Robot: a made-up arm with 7 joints.
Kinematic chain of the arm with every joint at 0, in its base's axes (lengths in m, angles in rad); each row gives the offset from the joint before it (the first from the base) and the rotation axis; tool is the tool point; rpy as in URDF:
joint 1: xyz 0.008 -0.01 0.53 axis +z
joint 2: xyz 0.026 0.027 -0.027 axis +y
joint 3: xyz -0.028 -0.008 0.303 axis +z
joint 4: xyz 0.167 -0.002 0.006 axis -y
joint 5: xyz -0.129 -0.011 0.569 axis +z
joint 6: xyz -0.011 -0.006 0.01 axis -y
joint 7: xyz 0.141 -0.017 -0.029 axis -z
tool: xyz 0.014 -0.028 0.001 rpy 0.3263 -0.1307 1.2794
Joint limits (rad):
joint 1: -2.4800..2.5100
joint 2: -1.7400..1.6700
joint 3: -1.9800..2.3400
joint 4: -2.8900..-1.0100
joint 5: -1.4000..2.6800
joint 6: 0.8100..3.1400
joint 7: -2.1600..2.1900
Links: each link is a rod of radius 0.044 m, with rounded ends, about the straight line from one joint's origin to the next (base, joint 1, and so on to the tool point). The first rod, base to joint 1, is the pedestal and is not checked.
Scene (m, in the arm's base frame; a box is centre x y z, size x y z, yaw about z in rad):
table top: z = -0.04
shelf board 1: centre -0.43 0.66 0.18 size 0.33 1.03 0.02 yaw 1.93
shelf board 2: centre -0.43 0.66 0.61 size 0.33 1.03 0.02 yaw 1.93
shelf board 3: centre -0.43 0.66 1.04 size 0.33 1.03 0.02 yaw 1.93
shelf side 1: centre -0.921 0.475 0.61 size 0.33 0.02 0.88 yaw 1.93
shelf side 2: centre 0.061 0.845 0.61 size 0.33 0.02 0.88 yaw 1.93
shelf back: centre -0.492 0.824 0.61 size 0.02 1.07 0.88 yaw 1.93
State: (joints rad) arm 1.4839 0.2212 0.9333 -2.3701 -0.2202 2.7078 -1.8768
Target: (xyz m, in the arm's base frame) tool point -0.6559 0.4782 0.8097
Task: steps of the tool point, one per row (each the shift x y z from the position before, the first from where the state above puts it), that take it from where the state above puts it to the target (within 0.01 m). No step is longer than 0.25 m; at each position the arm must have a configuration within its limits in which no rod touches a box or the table.
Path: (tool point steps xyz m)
1: 0.0124 -0.0928 0.0000
2: 0.0327 -0.0839 -0.0002
3: 0.0490 -0.0738 0.0002
4: -0.0297 0.0280 0.1860
5: 0.0103 -0.0425 0.2035
6: -0.0601 0.1010 -0.0041
7: -0.0236 0.1219 0.0041

